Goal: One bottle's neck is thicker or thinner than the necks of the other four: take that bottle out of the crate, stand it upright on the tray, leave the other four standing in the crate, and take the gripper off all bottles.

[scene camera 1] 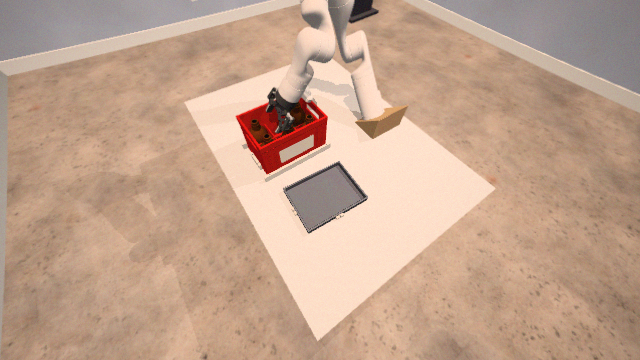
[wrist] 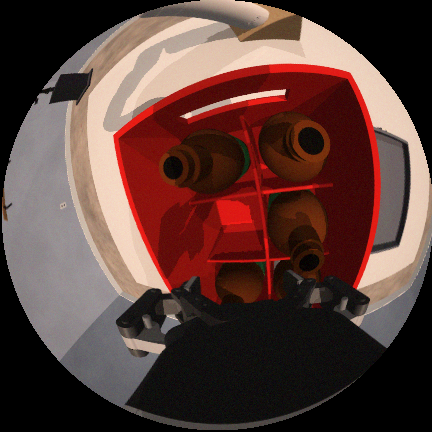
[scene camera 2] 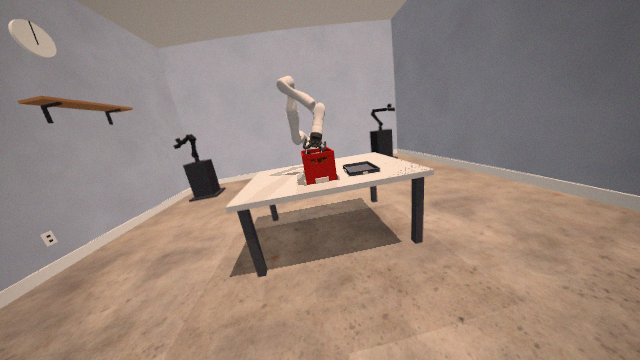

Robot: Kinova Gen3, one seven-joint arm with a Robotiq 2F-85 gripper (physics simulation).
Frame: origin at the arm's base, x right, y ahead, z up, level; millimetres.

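Seen in the pictures: gripper, fingertip midpoint: (scene camera 1: 272, 122) (wrist: 242, 283); arm's base, link origin: (scene camera 1: 372, 116).
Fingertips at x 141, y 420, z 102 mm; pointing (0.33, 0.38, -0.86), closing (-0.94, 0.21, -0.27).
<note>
Pixels of each thing's top centre, then the offset from my fingertips to it. "spot": a spot on its surface instead. Level surfaces: height alone.
- red crate, top centre: (wrist: 256, 281) (scene camera 1: 282, 116) (scene camera 2: 315, 150) dx -22, dy -30, dz +27 mm
- top left bottle, top centre: (wrist: 172, 167) (scene camera 1: 296, 102) dx +19, dy -121, dz +15 mm
- top right bottle, top centre: (wrist: 311, 140) (scene camera 1: 309, 116) dx -73, dy -115, dz +15 mm
- middle right bottle, top centre: (wrist: 308, 262) dx -63, dy -31, dz +15 mm
- bottom left bottle, top centre: (wrist: 225, 320) (scene camera 1: 254, 121) dx +29, dy +57, dz +15 mm
- grey tray, surface spot: (wrist: 390, 190) (scene camera 1: 328, 197) (scene camera 2: 361, 168) spot: dx -318, dy -15, dz -143 mm
- white table, surface height: dz -148 mm
The red crate (scene camera 1: 264, 159) (scene camera 2: 317, 172) (wrist: 359, 175) stands upright and holds five brown bottles. In the wrist view a top left bottle (wrist: 212, 162), a top right bottle (wrist: 280, 145), a middle right bottle (wrist: 298, 220) and a bottom left bottle (wrist: 240, 280) show; the bottom right one is mostly hidden. The top right neck looks widest there, though viewing angles differ. The middle left compartment is empty. My gripper (scene camera 1: 278, 114) (scene camera 2: 315, 149) (wrist: 242, 283) is open and empty, its fingers at about rim height over the crate. The grey tray (scene camera 1: 325, 197) (scene camera 2: 361, 168) (wrist: 390, 190) holds no bottle.
The white table (scene camera 1: 400, 215) (scene camera 2: 280, 195) carries crate and tray, with the tray beside the crate's long labelled side. A brown wedge-shaped block (scene camera 1: 390, 122) (wrist: 282, 27) is by the arm's lower part. The crate walls and red dividers (wrist: 265, 220) surround the bottles.
</note>
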